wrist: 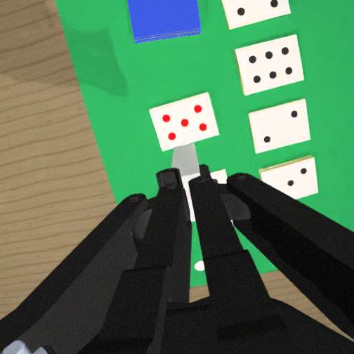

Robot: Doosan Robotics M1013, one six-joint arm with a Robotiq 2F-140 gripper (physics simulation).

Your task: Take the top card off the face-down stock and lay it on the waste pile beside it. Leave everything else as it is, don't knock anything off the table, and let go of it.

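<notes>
The face-down stock (166, 17) is a blue stack at the top of the wrist view, its upper part cut off by the frame edge. Thin layer lines show along its near side. A face-up white card with five red dots (184, 131) lies on the green mat below it in the view, apart from it; I take it for the waste pile. My gripper (187, 161) is shut with no card between its fingers. A pale grey flat tip (185, 159) sticks out past the fingertips, its end at the lower edge of the red-dotted card. Whether it touches the card is unclear.
Face-up white cards with black dots stand in a column at the right: a cut-off one (257, 14), a six (270, 65), a two (280, 126) and a partly hidden one (305, 182). Another white card (219, 176) is mostly hidden behind the fingers. The green mat (135, 75) lies on a wooden table (45, 150).
</notes>
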